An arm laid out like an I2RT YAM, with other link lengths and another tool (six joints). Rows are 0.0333 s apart.
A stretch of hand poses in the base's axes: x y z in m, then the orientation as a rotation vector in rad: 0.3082, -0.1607, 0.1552, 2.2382, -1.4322, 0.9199; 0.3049, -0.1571, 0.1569, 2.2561, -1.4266, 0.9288; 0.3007, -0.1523, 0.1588, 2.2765, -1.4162, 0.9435; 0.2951, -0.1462, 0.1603, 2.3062, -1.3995, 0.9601; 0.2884, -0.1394, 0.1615, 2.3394, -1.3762, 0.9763; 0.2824, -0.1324, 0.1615, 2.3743, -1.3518, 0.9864; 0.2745, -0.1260, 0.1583, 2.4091, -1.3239, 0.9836; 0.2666, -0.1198, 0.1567, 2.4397, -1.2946, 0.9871; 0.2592, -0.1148, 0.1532, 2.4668, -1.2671, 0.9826
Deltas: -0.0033, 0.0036, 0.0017, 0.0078, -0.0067, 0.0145; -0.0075, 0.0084, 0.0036, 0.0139, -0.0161, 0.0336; -0.0131, 0.0145, 0.0051, 0.0228, -0.0262, 0.0609; -0.0198, 0.0213, 0.0063, 0.0307, -0.0344, 0.0926; -0.0258, 0.0283, 0.0063, 0.0403, -0.0386, 0.1244; -0.0337, 0.0347, 0.0031, 0.0496, -0.0331, 0.1549; -0.0416, 0.0409, 0.0015, 0.0551, -0.0312, 0.1849; -0.0490, 0.0459, -0.0020, 0.0602, -0.0240, 0.2106
